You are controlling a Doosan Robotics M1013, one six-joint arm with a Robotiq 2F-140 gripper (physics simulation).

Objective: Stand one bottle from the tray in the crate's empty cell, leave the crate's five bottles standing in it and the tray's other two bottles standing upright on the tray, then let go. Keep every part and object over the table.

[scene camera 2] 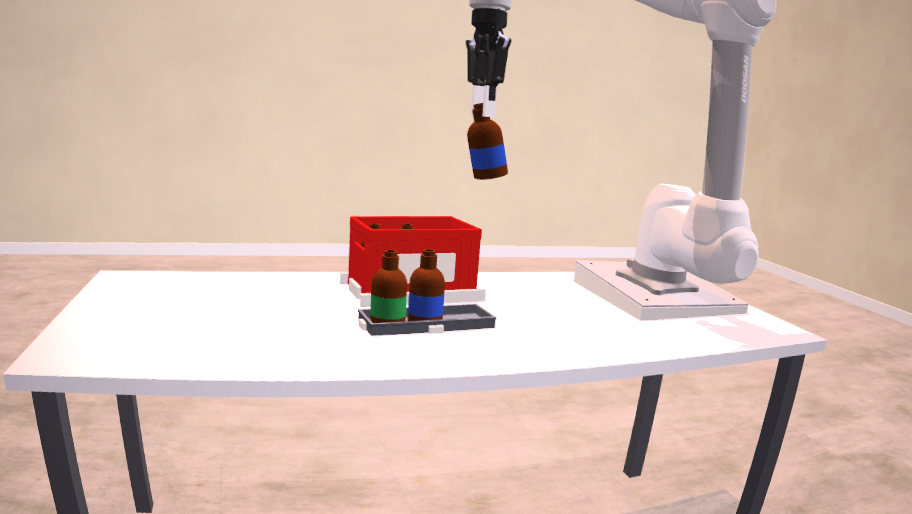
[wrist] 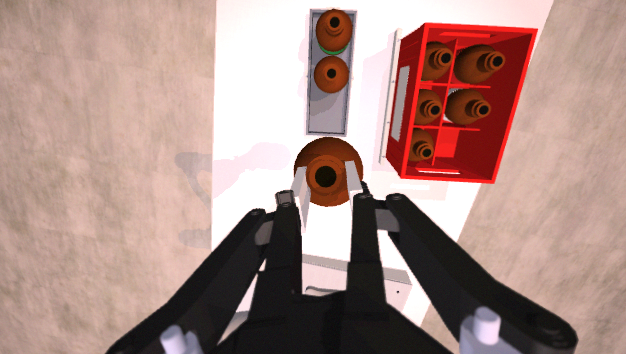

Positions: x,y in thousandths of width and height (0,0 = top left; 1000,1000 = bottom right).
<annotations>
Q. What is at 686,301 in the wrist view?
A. A blue-labelled bottle.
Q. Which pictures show the blue-labelled bottle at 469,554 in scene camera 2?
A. Scene camera 2 and the wrist view: all of them.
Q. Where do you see a green-labelled bottle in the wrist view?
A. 700,162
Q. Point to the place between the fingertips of my gripper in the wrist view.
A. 523,504
</annotations>
